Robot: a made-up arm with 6 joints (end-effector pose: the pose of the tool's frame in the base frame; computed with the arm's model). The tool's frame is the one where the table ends.
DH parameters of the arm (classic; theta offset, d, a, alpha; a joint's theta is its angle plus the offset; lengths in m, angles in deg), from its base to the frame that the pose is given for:
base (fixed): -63.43 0 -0.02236 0
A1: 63.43 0.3 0.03 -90
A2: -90 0 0.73 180
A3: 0 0 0.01 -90
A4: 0 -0.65 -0.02 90
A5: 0 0.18 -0.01 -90
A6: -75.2 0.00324 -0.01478 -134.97
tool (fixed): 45.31 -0.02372 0 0
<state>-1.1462 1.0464 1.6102 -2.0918 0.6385 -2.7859</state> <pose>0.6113 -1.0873 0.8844 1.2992 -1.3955 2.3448</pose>
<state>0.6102 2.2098 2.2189 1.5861 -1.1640 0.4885</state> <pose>1.0019 0.7133 0.0609 -2.5697 0.1629 -1.5375</pose>
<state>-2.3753 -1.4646 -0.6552 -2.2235 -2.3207 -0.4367</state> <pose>0.1670 0.0655 0.7584 0.2805 1.1684 -0.3324</pose>
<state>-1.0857 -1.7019 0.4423 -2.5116 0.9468 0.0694</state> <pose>-0.3320 0.9963 0.7873 1.0427 -0.8468 0.4746</pose>
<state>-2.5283 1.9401 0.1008 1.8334 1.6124 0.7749</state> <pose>-0.5949 -0.4053 -0.6743 -0.8344 0.7060 -1.7029</pose>
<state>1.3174 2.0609 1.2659 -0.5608 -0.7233 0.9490</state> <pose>0.3874 0.9730 -0.5640 -2.1252 0.3496 0.9947</pose>
